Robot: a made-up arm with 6 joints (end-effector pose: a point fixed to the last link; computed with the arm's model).
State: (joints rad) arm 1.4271 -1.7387 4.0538 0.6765 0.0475 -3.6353
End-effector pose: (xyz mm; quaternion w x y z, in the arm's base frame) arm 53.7 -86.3 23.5 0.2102 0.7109 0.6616 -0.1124
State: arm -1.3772 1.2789 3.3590 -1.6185 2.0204 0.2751
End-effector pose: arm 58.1 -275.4 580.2 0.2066 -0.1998 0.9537 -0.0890
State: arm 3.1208 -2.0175 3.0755 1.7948 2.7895 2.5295
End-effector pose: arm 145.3 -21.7 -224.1 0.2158 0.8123 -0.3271 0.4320
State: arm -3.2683 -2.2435 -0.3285 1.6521 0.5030 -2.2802
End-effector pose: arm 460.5 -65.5 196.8 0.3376 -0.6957 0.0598 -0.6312
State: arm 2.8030 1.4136 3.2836 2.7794 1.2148 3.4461
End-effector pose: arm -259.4 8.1 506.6 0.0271 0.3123 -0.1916 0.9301
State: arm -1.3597 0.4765 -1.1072 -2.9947 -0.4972 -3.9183
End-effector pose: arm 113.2 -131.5 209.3 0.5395 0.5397 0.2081 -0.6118
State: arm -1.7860 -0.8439 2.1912 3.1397 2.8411 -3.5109
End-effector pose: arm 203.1 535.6 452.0 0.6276 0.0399 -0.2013 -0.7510
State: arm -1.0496 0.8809 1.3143 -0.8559 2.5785 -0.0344
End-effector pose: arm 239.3 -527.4 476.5 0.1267 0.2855 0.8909 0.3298
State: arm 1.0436 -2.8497 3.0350 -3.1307 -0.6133 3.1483
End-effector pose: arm 10.4 184.9 -289.4 0.8608 0.0464 -0.0970 0.4975
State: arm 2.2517 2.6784 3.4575 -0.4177 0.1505 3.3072
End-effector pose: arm -190.3 356.9 31.0 0.4527 -0.3572 -0.8132 -0.0783
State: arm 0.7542 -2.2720 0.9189 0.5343 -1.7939 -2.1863
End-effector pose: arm -367.3 -444.3 -117.0 0.0338 -0.8569 0.1197 -0.5002
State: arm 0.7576 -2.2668 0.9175 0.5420 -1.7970 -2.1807
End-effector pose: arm -367.2 -446.4 -114.1 0.0316 -0.8603 0.1188 -0.4947
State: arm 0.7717 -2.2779 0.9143 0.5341 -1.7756 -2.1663
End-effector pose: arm -358.5 -449.6 -119.0 0.0331 -0.8545 0.1240 -0.5033
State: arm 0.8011 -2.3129 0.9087 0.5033 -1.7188 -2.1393
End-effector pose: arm -337.1 -453.6 -134.9 0.0414 -0.8346 0.1391 -0.5313
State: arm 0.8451 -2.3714 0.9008 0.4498 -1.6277 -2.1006
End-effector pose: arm -303.3 -455.8 -160.9 0.0601 -0.7991 0.1654 -0.5748
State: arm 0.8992 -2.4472 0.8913 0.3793 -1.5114 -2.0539
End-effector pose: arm -260.7 -453.3 -193.0 0.0913 -0.7495 0.2026 -0.6235
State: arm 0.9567 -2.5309 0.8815 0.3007 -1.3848 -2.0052
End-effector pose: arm -215.1 -444.3 -226.3 0.1334 -0.6910 0.2466 -0.6663
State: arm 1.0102 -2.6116 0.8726 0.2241 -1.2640 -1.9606
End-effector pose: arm -173.2 -429.9 -256.0 0.1801 -0.6314 0.2909 -0.6959
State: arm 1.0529 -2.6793 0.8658 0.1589 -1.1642 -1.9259
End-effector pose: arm -140.2 -413.7 -279.1 0.2227 -0.5791 0.3282 -0.7123
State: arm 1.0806 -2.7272 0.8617 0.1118 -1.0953 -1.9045
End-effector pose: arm -118.8 -399.9 -294.6 0.2539 -0.5405 0.3538 -0.7199
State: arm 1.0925 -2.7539 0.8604 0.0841 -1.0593 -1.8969
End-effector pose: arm -108.6 -391.2 -302.9 0.2709 -0.5175 0.3667 -0.7241
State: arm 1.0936 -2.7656 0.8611 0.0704 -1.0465 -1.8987
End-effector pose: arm -105.6 -386.8 -306.7 0.2775 -0.5058 0.3708 -0.7278
